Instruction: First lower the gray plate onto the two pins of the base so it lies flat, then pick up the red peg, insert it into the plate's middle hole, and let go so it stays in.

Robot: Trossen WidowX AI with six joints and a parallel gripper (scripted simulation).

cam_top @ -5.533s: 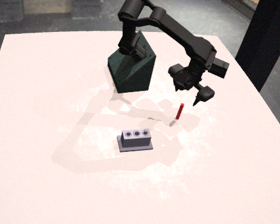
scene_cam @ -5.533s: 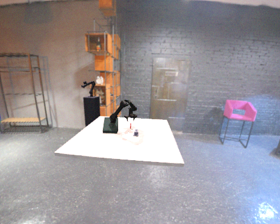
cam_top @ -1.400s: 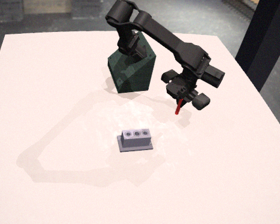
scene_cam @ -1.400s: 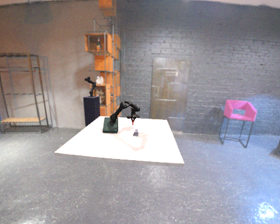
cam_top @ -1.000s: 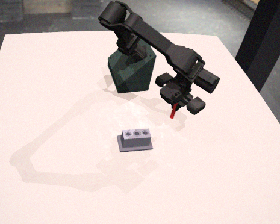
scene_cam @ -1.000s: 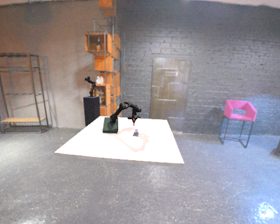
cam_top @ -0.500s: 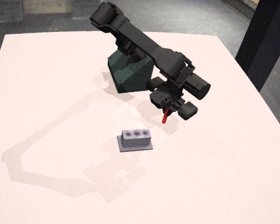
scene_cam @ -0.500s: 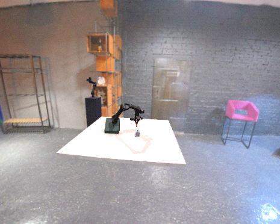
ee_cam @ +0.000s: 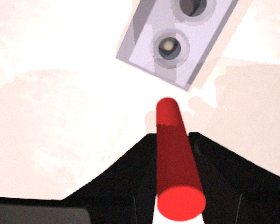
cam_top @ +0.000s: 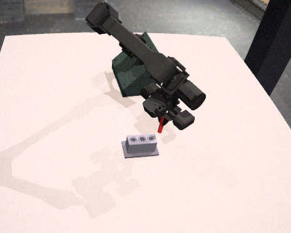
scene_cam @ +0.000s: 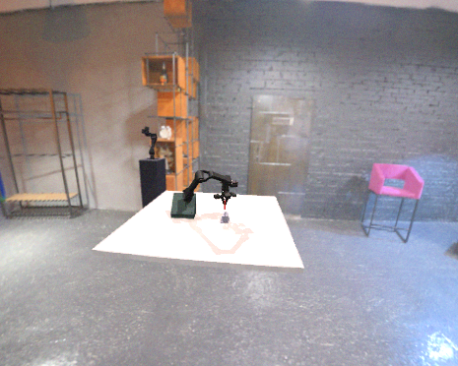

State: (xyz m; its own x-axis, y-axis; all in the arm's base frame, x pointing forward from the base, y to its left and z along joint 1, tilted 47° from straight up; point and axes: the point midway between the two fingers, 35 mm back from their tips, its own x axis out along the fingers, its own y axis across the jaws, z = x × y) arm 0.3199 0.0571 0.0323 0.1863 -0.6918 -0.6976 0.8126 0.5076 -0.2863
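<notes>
My gripper tip is now 2 cm short of the gray plate, 6 cm to the left of it and 7 cm above it. Also, from my gripper tip: base 2 cm ahead, 6 cm to the right, 11 cm below; red peg right at my gripper tip.
</notes>
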